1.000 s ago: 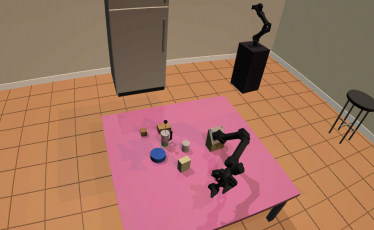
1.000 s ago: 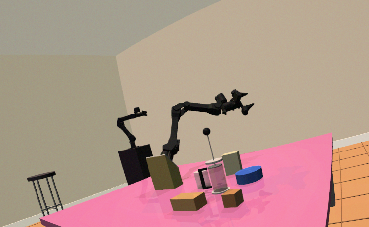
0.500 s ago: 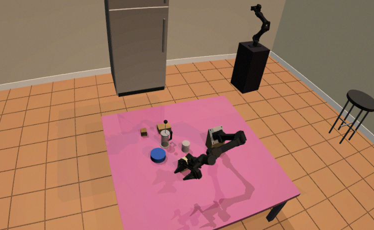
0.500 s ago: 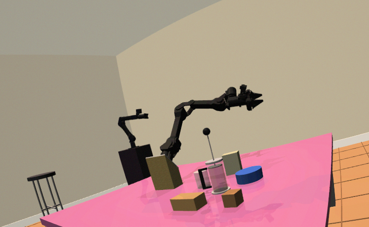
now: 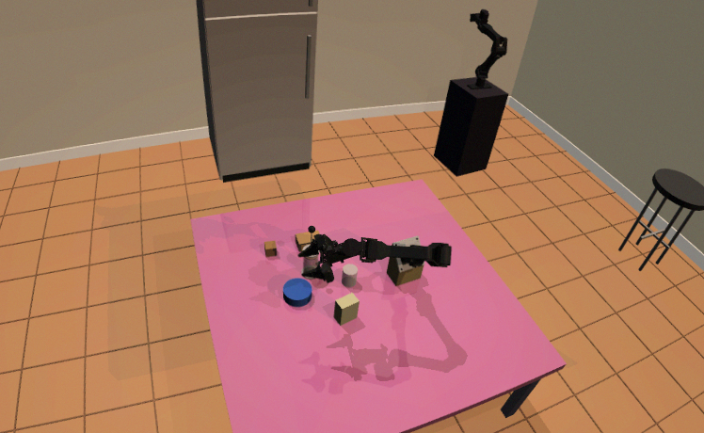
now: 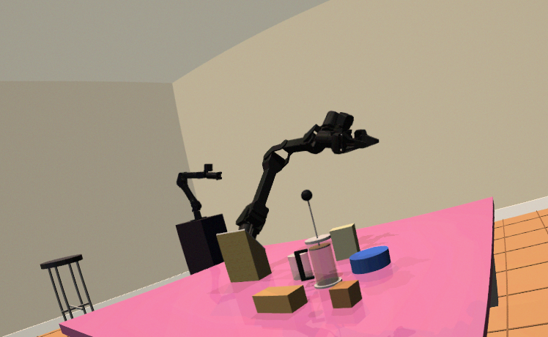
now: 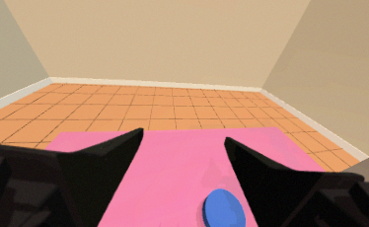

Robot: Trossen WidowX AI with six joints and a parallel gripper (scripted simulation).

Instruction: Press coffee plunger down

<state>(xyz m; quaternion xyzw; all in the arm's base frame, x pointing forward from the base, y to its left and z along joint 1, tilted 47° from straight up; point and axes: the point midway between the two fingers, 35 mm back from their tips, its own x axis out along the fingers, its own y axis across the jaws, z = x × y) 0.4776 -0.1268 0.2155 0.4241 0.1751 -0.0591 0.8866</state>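
The coffee press is 17 cm behind my gripper tip, 25 cm to the right of it and 23 cm below it. From my gripper tip the other things lie so: blue disc (5 cm behind, 15 cm to the right, 33 cm below).
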